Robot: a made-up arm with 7 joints.
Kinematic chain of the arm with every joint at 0, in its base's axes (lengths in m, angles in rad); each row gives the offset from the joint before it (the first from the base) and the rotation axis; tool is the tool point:
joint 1: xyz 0 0 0.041 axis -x
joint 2: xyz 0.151 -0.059 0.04 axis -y
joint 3: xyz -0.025 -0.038 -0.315 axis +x
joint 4: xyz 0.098 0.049 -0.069 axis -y
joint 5: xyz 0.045 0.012 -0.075 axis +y
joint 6: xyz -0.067 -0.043 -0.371 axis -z
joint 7: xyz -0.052 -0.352 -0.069 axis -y
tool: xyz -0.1 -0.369 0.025
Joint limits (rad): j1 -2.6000..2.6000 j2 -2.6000..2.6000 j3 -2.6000..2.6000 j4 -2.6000..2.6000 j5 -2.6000..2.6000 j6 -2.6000..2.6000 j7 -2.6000..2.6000
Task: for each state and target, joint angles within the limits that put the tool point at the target. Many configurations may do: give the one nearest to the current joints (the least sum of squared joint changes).
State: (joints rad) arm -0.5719 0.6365 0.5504 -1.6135 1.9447 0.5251 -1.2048
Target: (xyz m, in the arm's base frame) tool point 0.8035 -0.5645 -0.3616
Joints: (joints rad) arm -0.5955 0.5899 0.4189 -1.4825 1.7847 0.5027 -1.2162
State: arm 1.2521 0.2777 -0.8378 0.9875 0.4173 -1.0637 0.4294
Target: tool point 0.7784 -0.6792 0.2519
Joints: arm 0.9635 -0.5703 -0.7763 1.0441 0.3932 -0.9898 0.2504
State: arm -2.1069 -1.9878 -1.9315 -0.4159 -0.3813 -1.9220 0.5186
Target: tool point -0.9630 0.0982 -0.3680
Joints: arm -1.9440 -2.3713 -1.4599 -0.1657 -0.5717 -2.3784 0.5530
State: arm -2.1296 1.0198 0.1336 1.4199 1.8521 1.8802 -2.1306
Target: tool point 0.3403 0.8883 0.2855
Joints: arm -1.9115 0.8824 -0.0302 1.6596 1.5991 1.6453 -2.2123
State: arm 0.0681 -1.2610 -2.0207 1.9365 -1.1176 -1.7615 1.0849
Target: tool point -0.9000 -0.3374 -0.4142
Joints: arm 0.2219 -1.2443 -2.5579 1.7287 -0.6993 -2.6000 1.3217
